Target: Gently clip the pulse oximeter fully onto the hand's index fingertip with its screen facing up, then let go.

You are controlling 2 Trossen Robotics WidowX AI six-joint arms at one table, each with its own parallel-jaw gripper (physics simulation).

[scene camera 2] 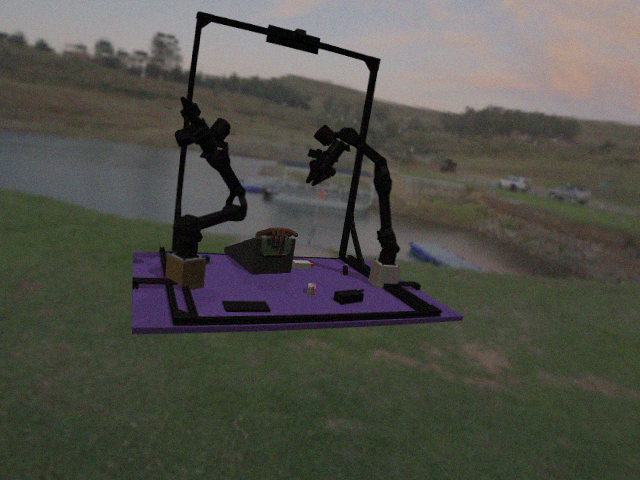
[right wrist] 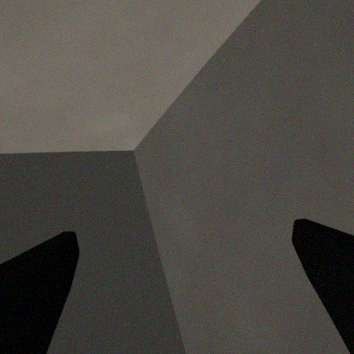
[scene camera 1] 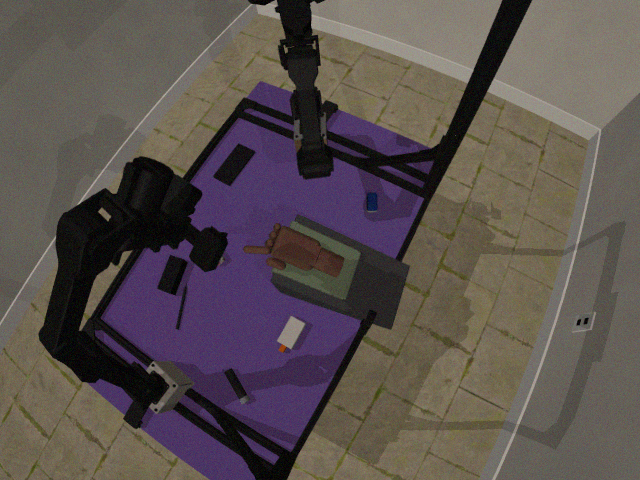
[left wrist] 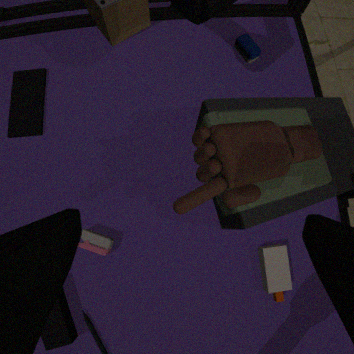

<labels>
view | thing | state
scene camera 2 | left gripper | -
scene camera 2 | right gripper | -
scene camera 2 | grey plate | -
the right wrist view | right gripper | -
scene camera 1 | left gripper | -
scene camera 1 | grey plate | -
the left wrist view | left gripper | -
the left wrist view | white box with orange end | on the table
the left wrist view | index finger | -
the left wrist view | grey plate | -
</labels>
